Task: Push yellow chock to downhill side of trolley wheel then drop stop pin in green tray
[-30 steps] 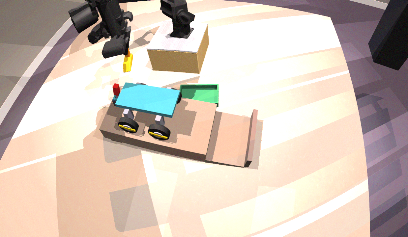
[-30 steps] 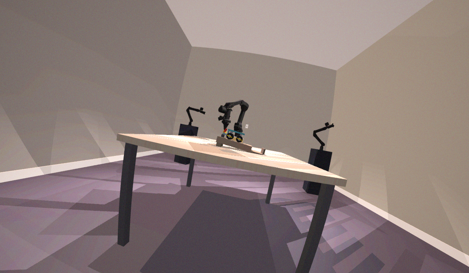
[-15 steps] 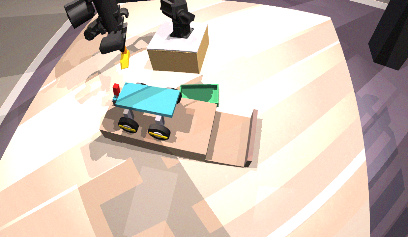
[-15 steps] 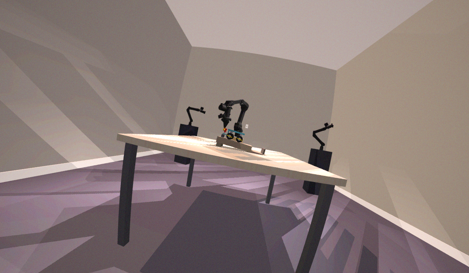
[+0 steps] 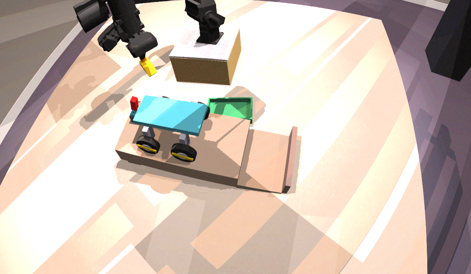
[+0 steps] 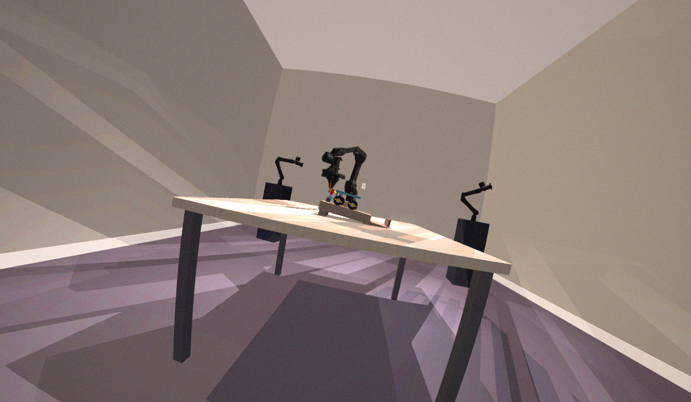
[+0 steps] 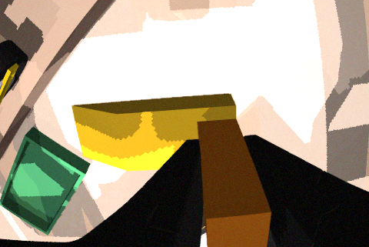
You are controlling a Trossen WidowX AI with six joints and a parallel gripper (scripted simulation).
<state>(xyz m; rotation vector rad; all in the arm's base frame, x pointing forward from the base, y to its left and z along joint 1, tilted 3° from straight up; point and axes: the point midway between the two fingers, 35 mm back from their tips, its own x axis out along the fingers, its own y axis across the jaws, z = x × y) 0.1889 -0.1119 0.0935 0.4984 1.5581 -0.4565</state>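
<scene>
Right now my gripper tip is 20 mm to the right of the yellow chock, 10 mm short of it and 10 mm above it. Also, from my gripper tip: green tray: 220 mm to the left, 180 mm below; then trolley: 150 mm to the left, 130 mm ahead, 60 mm below; then red-headed stop pin: 130 mm ahead, 50 mm below, 40 mm to the left.
</scene>
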